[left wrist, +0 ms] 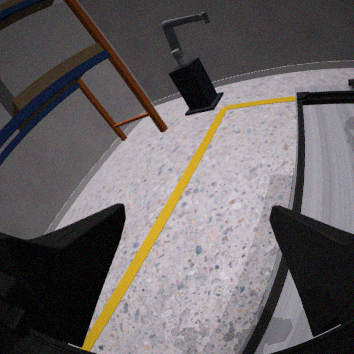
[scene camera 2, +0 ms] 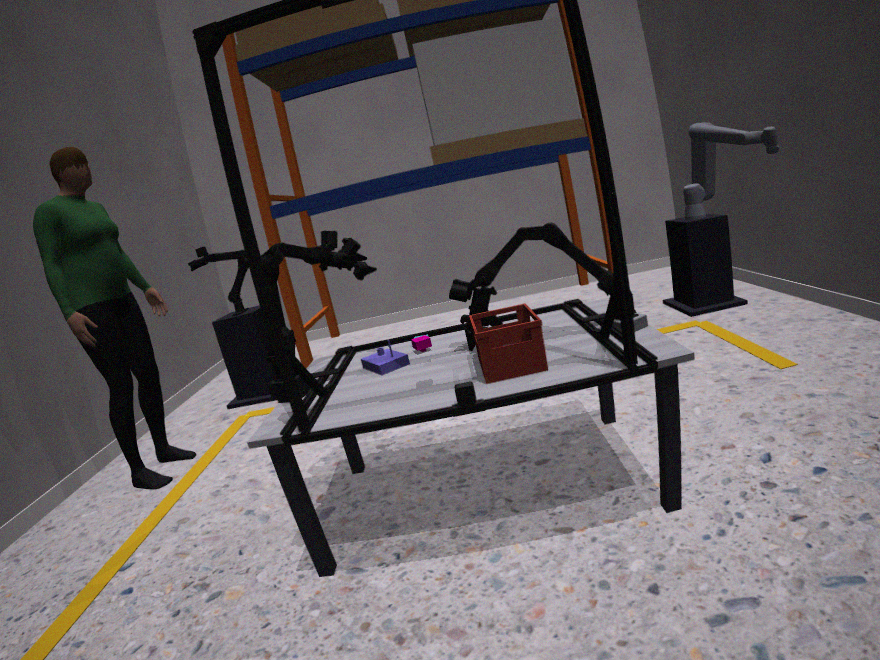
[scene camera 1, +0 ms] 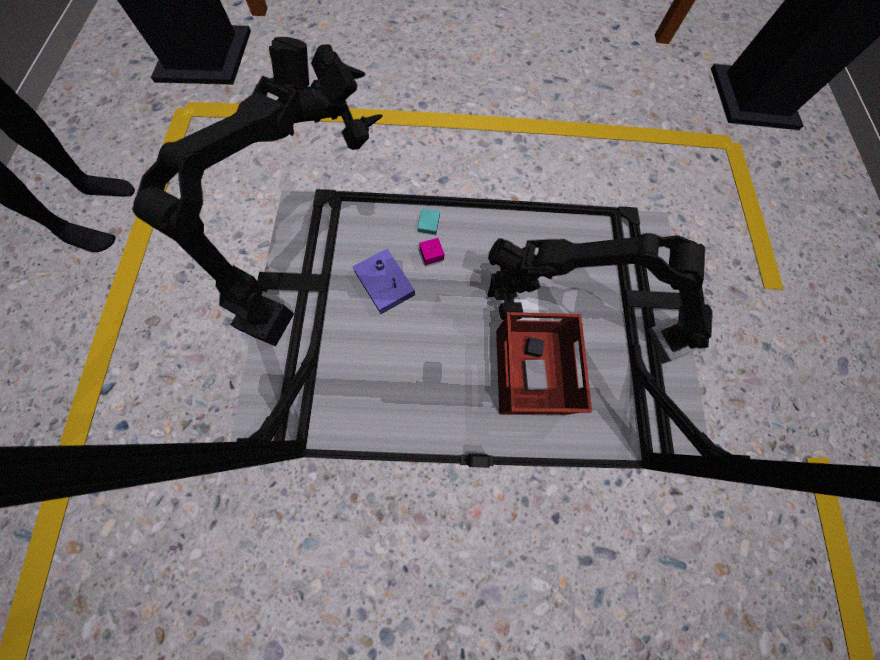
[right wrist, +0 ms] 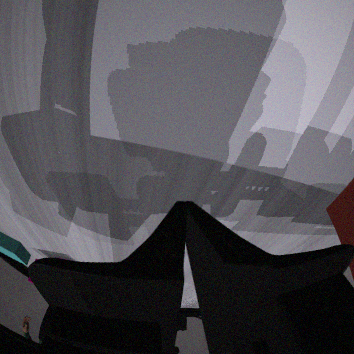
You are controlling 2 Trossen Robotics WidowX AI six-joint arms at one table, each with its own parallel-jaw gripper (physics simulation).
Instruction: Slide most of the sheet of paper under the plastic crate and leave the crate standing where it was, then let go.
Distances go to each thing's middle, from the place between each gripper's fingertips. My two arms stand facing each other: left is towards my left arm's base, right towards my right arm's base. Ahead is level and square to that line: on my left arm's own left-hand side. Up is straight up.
Now: the white sheet of paper [right wrist: 259,91] 2 cm behind my right hand and 9 cm to the right of it. From my right hand the other things lie so: red plastic crate [scene camera 2: 527,356] 21 cm behind, 11 cm to the right, 7 cm above.
I see my left gripper 350 mm past the white sheet of paper, 400 mm to the left of it and 330 mm above it. From my left hand the other things lie so: red plastic crate (540 mm behind, 420 mm to the right, 260 mm below).
